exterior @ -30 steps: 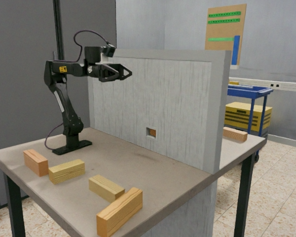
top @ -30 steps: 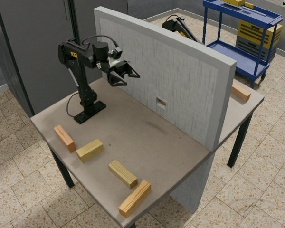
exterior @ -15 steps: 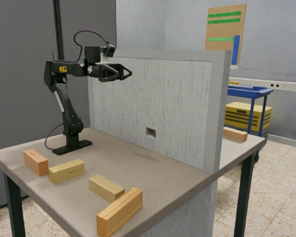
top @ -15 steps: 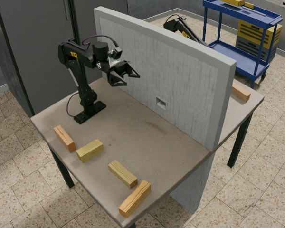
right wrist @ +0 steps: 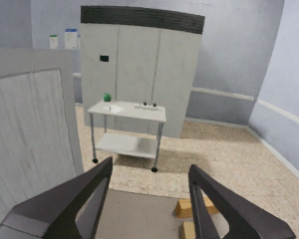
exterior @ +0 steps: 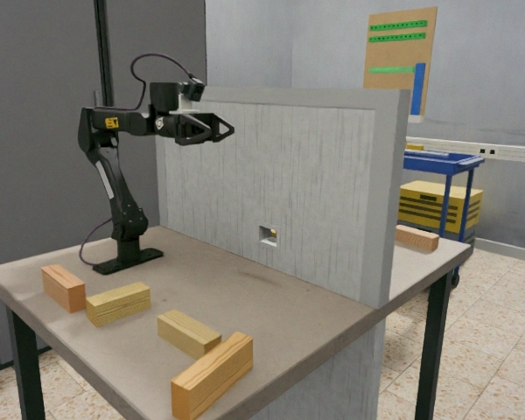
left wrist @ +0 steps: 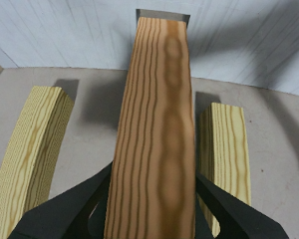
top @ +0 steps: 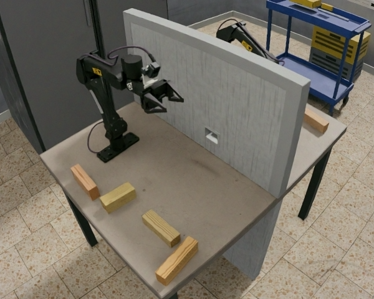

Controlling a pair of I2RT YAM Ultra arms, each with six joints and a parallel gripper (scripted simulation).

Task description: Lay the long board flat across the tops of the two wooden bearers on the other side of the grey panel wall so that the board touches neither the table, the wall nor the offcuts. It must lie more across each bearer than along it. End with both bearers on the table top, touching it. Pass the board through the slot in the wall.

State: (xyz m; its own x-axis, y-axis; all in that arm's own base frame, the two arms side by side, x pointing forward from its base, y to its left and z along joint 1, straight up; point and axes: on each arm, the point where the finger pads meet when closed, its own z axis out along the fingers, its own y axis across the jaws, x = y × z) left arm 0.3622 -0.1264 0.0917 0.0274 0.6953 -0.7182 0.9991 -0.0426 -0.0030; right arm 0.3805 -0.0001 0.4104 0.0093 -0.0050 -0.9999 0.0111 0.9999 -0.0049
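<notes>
Right now the yellow bearer is 17 cm ahead of my left hand and 7 cm below it. Round my left hand: long board right at my left hand.
</notes>
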